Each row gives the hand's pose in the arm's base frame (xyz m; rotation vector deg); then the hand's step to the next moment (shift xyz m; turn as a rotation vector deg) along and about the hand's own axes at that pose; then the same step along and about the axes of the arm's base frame.
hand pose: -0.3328 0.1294 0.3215 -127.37 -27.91 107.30
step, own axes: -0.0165 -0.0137 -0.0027 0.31 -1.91 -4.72
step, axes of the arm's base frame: -0.0015 0.0068 0.0205 4.44 2.18 1.25
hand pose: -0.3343 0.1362 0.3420 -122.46 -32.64 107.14
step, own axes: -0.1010 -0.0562 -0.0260 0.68 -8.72 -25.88
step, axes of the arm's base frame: 0.0080 0.0074 0.1180 24.47 9.93 6.99
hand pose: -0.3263 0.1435 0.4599 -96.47 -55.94 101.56
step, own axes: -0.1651 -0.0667 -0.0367 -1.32 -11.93 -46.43
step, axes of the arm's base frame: 0.0461 -0.0808 0.1562 44.60 13.57 11.24
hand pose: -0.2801 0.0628 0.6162 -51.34 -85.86 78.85
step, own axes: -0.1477 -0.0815 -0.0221 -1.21 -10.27 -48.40
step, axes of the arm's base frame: 0.0763 -0.1394 0.0607 46.32 14.57 9.59
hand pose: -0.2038 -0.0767 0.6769 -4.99 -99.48 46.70
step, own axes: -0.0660 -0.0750 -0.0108 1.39 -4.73 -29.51
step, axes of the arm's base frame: 0.0576 -0.0815 -0.0115 26.99 11.00 6.74
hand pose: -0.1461 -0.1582 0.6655 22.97 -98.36 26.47
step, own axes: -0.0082 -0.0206 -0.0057 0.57 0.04 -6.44
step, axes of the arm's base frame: 0.0167 -0.0147 -0.0053 5.30 3.32 1.64
